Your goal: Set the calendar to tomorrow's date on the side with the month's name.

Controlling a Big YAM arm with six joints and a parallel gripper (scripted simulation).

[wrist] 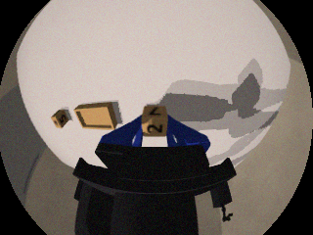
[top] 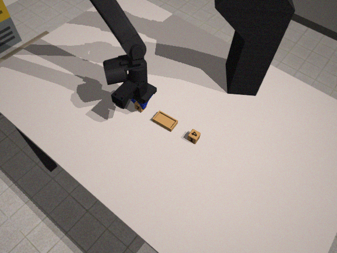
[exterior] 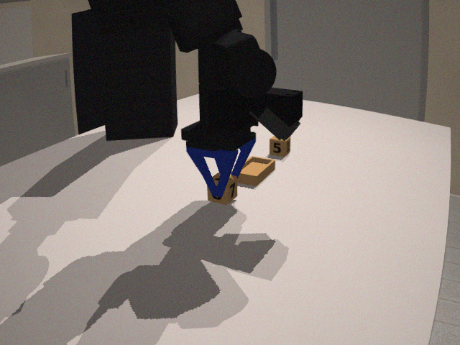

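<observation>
Right now my hand is right at the wooden digit cube. From my hand the other things lie so: wooden tray (110 mm to the left, 10 mm below, 10 mm ahead).
</observation>
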